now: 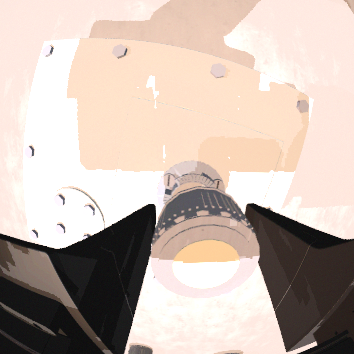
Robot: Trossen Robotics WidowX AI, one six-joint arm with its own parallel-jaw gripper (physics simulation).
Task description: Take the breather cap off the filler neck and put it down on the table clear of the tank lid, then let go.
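Frame: origin at the arm's base, x right, y ahead, z up, level; centimetres.
Where they show: gripper, between the fingertips: (pixel 201 211).
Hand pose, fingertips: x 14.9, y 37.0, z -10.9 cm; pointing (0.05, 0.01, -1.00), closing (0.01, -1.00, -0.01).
Observation:
After its pixels a point has its place.
The breather cap (pixel 205 227) {x 15.8, y 37.1, z -7.8 cm}, dark and ribbed with a row of small dots and a wide pale top, is between the two black fingers of my gripper (pixel 201 211) {x 14.9, y 37.0, z -10.9 cm}, which is shut on it. The filler neck (pixel 193 167) {x 16.4, y 37.2, z -15.0 cm}, a grey collar with small slots, stands just beyond the cap. The cap appears lifted off it, and its body hides the neck's near side. The tank lid (pixel 55 110) {x 21.3, y 48.5, z -15.1 cm} is a broad pale plate with hex bolts along its edge, below the cap and gripper. Its near part is hidden by the fingers and cap.
A round bolted flange (pixel 75 215) {x 12.1, y 47.4, z -14.8 cm} lies on the lid at the left, partly behind the left finger. The pale table (pixel 330 150) {x 18.2, y 22.9, z -16.6 cm} shows beyond the lid's right edge. Broad shadows cross the lid and table. Two small grey round pieces are cut off at the bottom edge.

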